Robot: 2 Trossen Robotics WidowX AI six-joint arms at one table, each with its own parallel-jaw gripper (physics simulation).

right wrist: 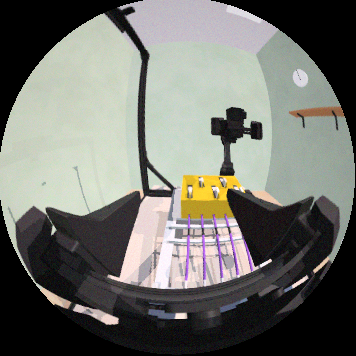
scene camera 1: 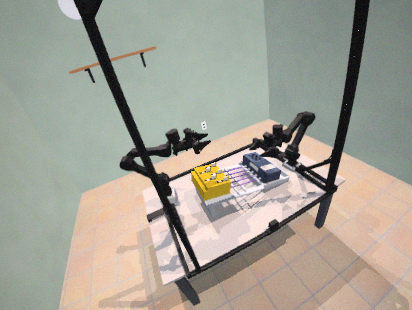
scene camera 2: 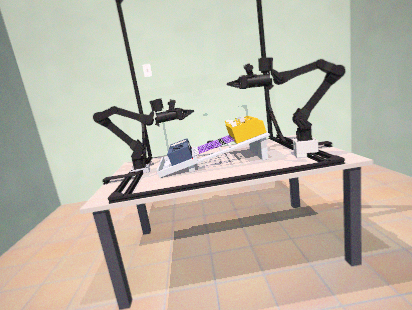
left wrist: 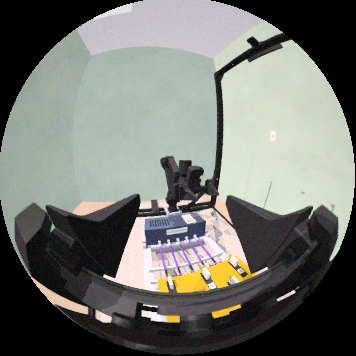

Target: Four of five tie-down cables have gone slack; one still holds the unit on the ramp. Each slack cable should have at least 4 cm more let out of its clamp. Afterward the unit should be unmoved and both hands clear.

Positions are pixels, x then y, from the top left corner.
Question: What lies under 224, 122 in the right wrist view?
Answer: My left gripper.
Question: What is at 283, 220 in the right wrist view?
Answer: My right gripper.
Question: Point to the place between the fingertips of my right gripper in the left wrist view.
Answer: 208, 196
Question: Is my left gripper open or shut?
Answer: Open.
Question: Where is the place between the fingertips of my left gripper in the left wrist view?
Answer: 183, 199
